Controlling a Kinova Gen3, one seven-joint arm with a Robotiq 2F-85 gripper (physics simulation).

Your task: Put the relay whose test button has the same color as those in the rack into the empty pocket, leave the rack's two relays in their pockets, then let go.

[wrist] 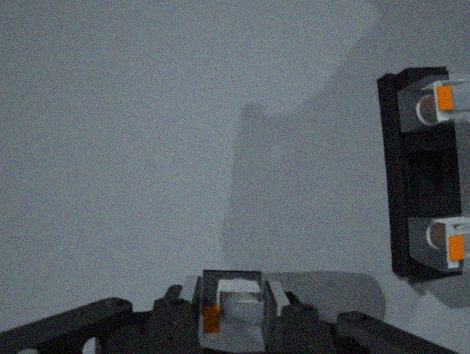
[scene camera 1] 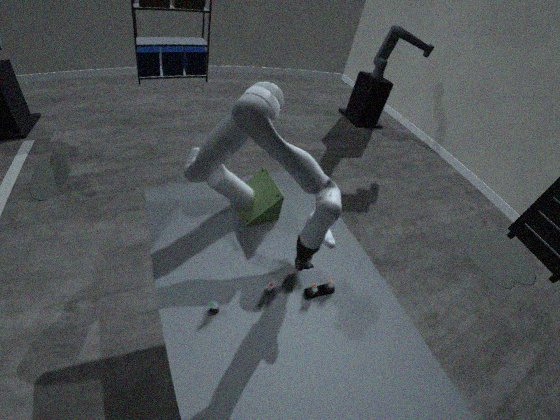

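Pixels of known places: gripper, fingertip midpoint: (wrist: pixel 231 299) (scene camera 1: pixel 298 265); arm's base, origin of the base link: (scene camera 1: pixel 245 197).
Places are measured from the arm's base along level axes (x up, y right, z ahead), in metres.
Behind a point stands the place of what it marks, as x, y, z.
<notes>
The black rack (scene camera 1: pixel 320 293) @(-0.034, -0.148, 0.479) (wrist: pixel 393 175) @(-0.036, -0.152, 0.449) stands on the mat, at the right of the wrist view. Two clear relays with orange buttons sit in its end pockets: one relay (scene camera 1: pixel 330 285) @(0.002, -0.177, 0.474) (wrist: pixel 444 100) @(0.004, -0.182, 0.458) and another relay (scene camera 1: pixel 314 289) @(0.002, -0.114, 0.473) (wrist: pixel 454 246) @(0.003, -0.120, 0.456). The middle pocket (wrist: pixel 432 180) @(-0.042, -0.146, 0.474) between them is empty. My gripper (scene camera 1: pixel 303 268) @(-0.016, -0.104, 0.359) (wrist: pixel 231 299) @(-0.016, -0.104, 0.359) is shut on a clear relay (wrist: pixel 235 317) @(0.013, -0.107, 0.361) with an orange button. It holds this relay above the mat, to one side of the rack, not over it. The held relay cannot be made out in the scene view.
A relay with a red button (scene camera 1: pixel 270 288) @(-0.003, 0.029, 0.429) stands left of the rack, and a relay with a green button (scene camera 1: pixel 213 309) @(-0.015, 0.222, 0.455) farther left. A green block (scene camera 1: pixel 267 200) @(0.053, -0.063, 0.083) stands near the arm's base. A shelf unit (scene camera 1: pixel 172 8) and another robot's black pedestal (scene camera 1: pixel 369 97) are far back.
</notes>
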